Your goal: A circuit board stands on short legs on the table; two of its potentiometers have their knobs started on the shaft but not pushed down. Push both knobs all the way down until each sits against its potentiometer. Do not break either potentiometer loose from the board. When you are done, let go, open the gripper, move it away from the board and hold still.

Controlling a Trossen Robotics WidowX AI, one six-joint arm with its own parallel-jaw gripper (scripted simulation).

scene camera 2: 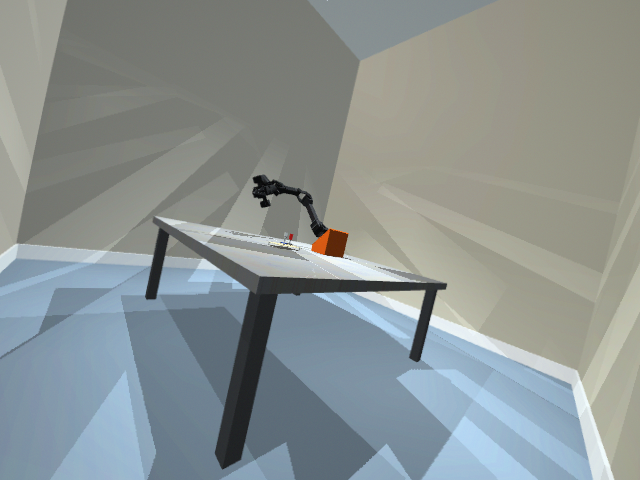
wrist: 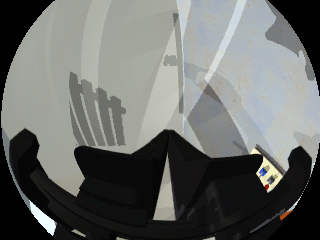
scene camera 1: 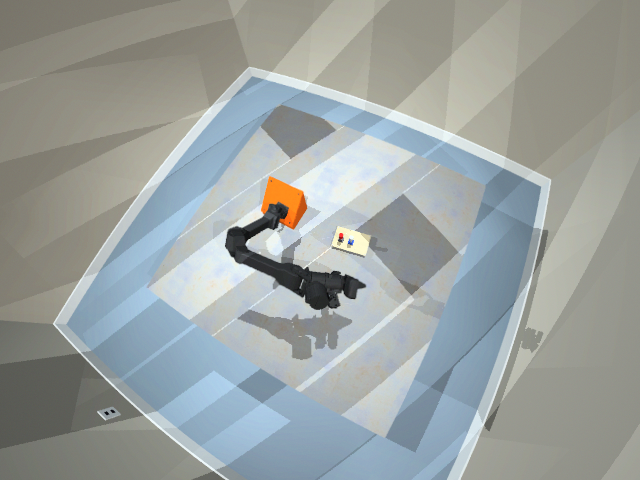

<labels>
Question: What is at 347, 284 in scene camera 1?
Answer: My gripper.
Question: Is my gripper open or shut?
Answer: Shut.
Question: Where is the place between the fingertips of my gripper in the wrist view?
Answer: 168, 134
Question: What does my gripper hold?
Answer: Nothing.
</labels>
